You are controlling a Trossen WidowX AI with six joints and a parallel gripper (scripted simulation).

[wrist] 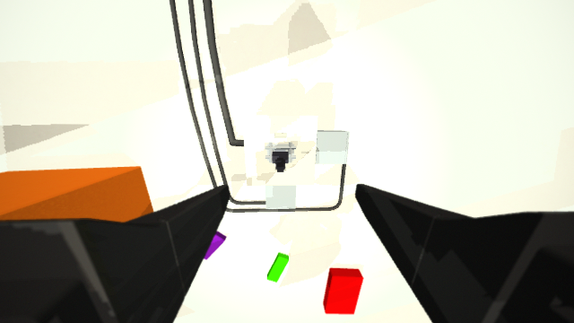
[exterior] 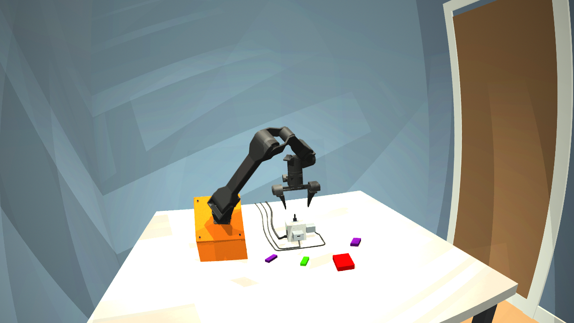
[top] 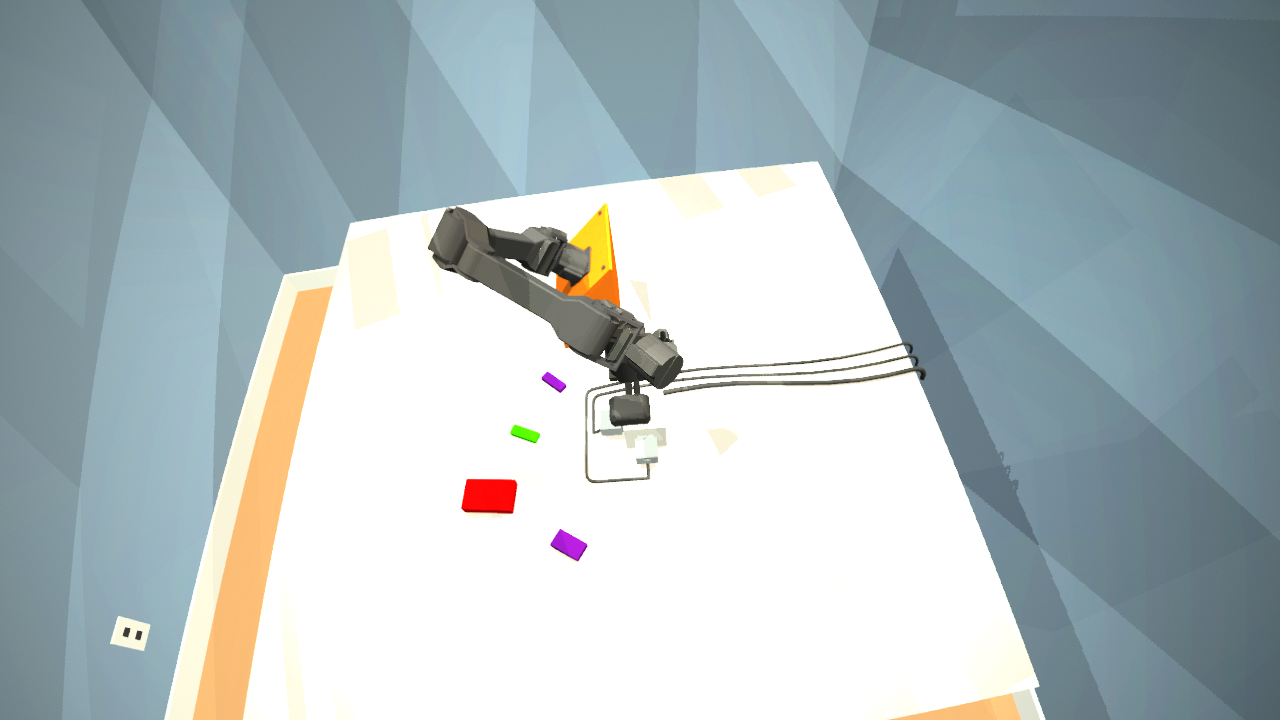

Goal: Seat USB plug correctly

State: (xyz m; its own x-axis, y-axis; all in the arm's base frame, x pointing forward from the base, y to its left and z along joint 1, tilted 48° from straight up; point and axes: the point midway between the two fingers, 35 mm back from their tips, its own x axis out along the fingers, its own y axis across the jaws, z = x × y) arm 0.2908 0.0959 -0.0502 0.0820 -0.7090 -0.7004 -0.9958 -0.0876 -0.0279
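My gripper tip is 50 mm above the black USB plug, 10 mm to the right of it and 10 mm past it. The rest, counted from my gripper tip: metal-rimmed socket (70 mm below, 10 mm to the left, 10 mm behind); green block (220 mm to the right, 130 mm below, 10 mm behind); red block (280 mm to the right, 130 mm below, 120 mm ahead).
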